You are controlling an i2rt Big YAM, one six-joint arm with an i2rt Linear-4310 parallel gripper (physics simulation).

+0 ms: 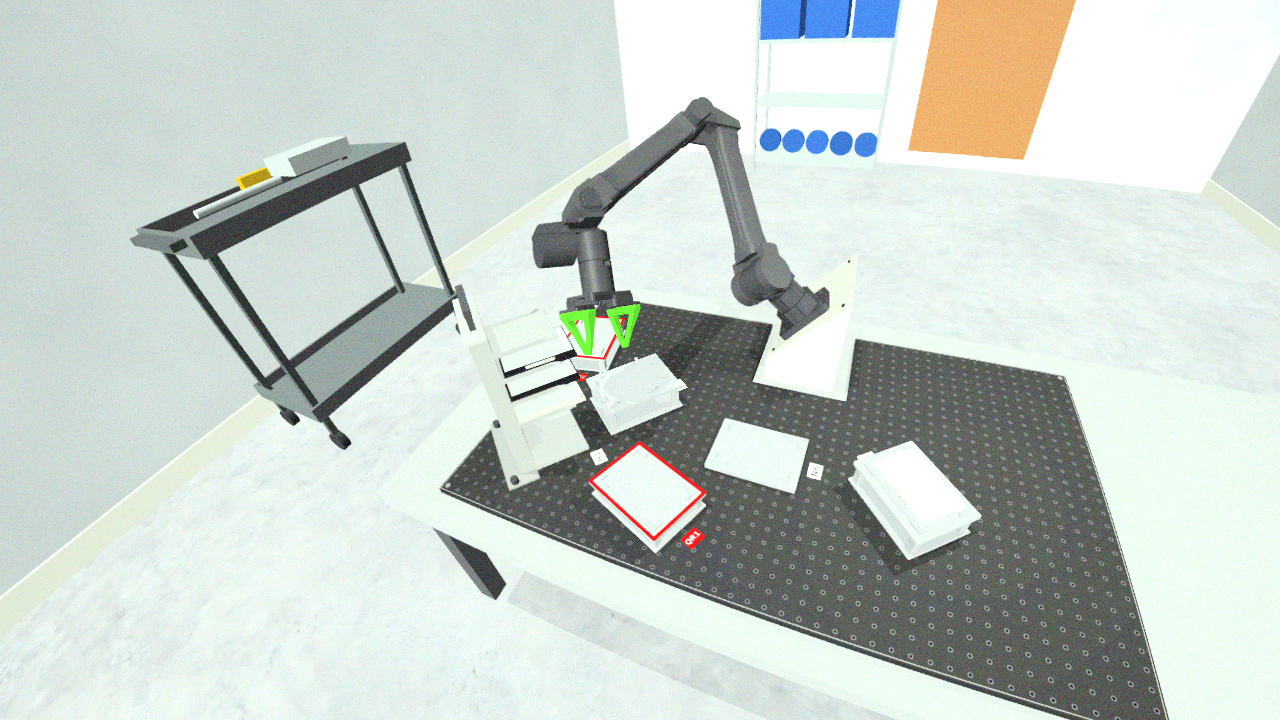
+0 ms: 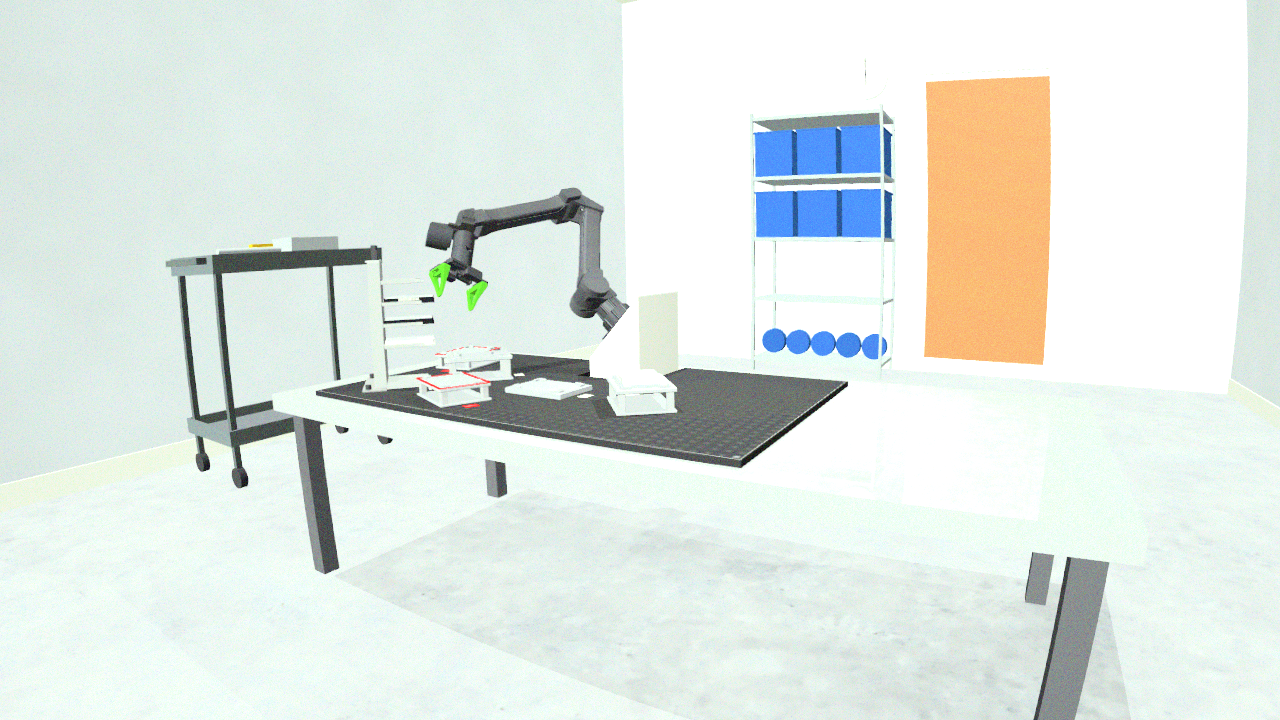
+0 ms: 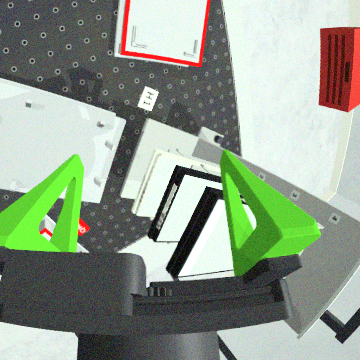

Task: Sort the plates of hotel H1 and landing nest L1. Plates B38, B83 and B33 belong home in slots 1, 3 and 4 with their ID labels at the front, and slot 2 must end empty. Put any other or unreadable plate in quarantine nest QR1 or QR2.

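Pixels of known places: gripper, between the fingertips: (image 1: pixel 607 351) (image 2: pixel 455 303) (image 3: pixel 149 157); arm's base, origin of its link: (image 1: pixel 806 316) (image 2: pixel 626 327).
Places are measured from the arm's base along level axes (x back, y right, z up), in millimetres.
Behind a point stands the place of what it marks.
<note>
Hotel H1 (image 1: pixel 491 380) @(x -444, y 460, z 119 mm) (image 2: pixel 375 331) @(x -445, y 461, z 26 mm) (image 3: pixel 305 250) @(x -392, y 488, z 143 mm) stands at the left. Inside are an upper black-edged plate (image 1: pixel 561 357) @(x -341, y 392, z 95 mm) (image 2: pixel 420 300) @(x -347, y 397, z 94 mm) (image 3: pixel 192 227) @(x -298, y 395, z 94 mm) and a lower black-edged plate (image 2: pixel 416 320) @(x -354, y 407, z 44 mm) (image 3: pixel 175 180) @(x -316, y 385, z 43 mm). Small label strips show on them, too blurred to read. Below is a white layer (image 2: pixel 409 341) @(x -368, y 422, z -7 mm); I cannot tell whether a plate lies there. My gripper (image 1: pixel 605 347) @(x -294, y 327, z 82 mm) (image 2: pixel 455 301) @(x -294, y 327, z 82 mm) (image 3: pixel 149 157) @(x -294, y 327, z 82 mm) is open and empty, above and beside the hotel's opening. Quarantine nest QR1 (image 1: pixel 622 510) @(x -494, y 246, z -78 mm) (image 3: pixel 161 59) @(x -398, y 294, z -78 mm) has a red border. Nest QR2 (image 1: pixel 588 365) @(x -130, y 471, z -113 mm) is partly hidden behind the fingers.
A white stand (image 1: pixel 637 402) @(x -271, y 295, z -59 mm) (image 3: pixel 55 135) @(x -234, y 314, z -58 mm) is close beside the hotel. A flat white block (image 1: pixel 756 454) @(x -305, y 58, z -106 mm) (image 2: pixel 547 387) @(x -310, y 52, z -106 mm) and another raised stand (image 1: pixel 913 492) @(x -369, y -193, z -54 mm) (image 2: pixel 640 389) @(x -419, y -234, z -68 mm) are farther right; which is L1 is unreadable. A dark cart (image 1: pixel 295 198) (image 2: pixel 295 258) stands beyond the table.
</note>
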